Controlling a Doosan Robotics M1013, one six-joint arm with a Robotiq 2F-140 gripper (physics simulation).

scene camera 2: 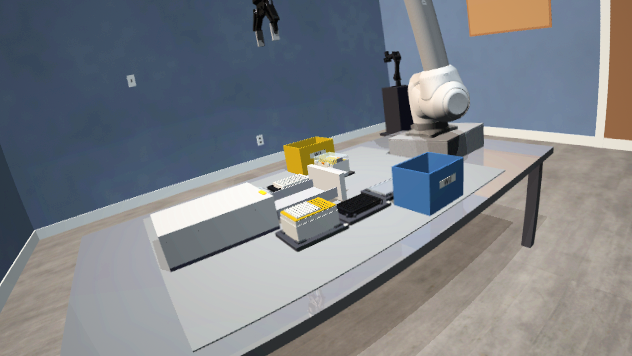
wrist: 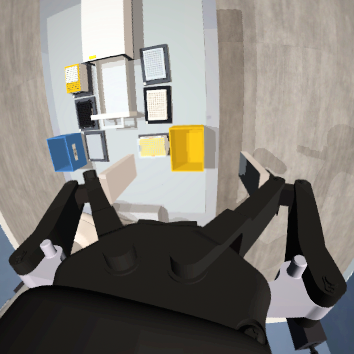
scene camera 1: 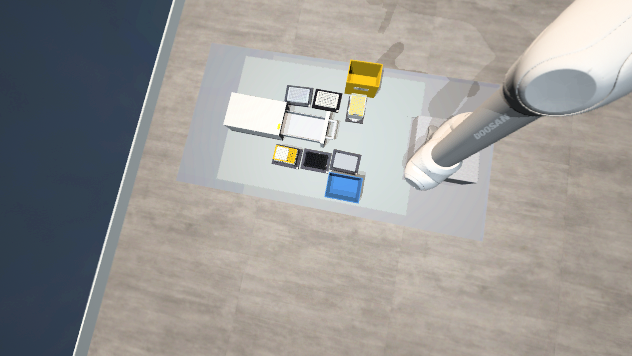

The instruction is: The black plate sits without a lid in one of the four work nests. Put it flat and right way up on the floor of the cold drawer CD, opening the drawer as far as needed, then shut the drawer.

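Frame: origin at the arm's base, x ahead, y left, z up, level; centimetres.
Seen in the pictures: gripper, fingertip midpoint: (scene camera 2: pixel 268 43) (wrist: pixel 185 163); arm's base, origin of the base link: (scene camera 2: pixel 431 132).
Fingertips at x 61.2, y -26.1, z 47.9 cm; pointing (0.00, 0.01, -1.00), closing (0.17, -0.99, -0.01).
Offsets run from my fingertips to a thing's top centre. "spot": to the spot under its first point.
The black plate {dx -0.2, dy +55.2, dz -54.2 cm} (scene camera 1: pixel 316 160) (scene camera 2: pixel 360 203) (wrist: pixel 86 112) lies flat, without a lid, in a dark nest beside the open drawer. The cold drawer cabinet (scene camera 1: pixel 255 114) (scene camera 2: pixel 215 220) (wrist: pixel 106 25) is a long white box. Its drawer {spot: dx +12.4, dy +38.5, dz -55.0 cm} (scene camera 1: pixel 305 127) (wrist: pixel 115 85) stands pulled out, with a pale bare floor. The white front panel {spot: dx +1.1, dy +39.6, dz -51.2 cm} (scene camera 2: pixel 327 181) has a handle {spot: dx -4.1, dy +36.2, dz -49.3 cm} (scene camera 1: pixel 332 129) (wrist: pixel 117 121) on its outer side. My gripper (scene camera 2: pixel 267 41) (wrist: pixel 185 163) is open and empty, high above the table and pointing down. It is hidden in the first scene view.
A yellow-and-white tip rack {dx +16.7, dy +58.5, dz -49.2 cm} (scene camera 1: pixel 285 155) (scene camera 2: pixel 309 217) and a nest with a pale centre {spot: dx -17.1, dy +49.7, dz -54.9 cm} (scene camera 1: pixel 346 161) flank the black plate. Two light plates {dx +23.7, dy +21.1, dz -54.2 cm} (scene camera 1: pixel 299 95) {dx +6.3, dy +18.2, dz -54.2 cm} (scene camera 1: pixel 327 100) and a yellow-topped box {dx -11.9, dy +18.0, dz -49.1 cm} (scene camera 1: pixel 356 106) stand across the drawer. Tall yellow {dx -9.7, dy +2.2, dz -44.9 cm} (scene camera 1: pixel 364 75) and blue {spot: dx -21.3, dy +64.6, dz -56.5 cm} (scene camera 1: pixel 344 188) bins stand nearby.
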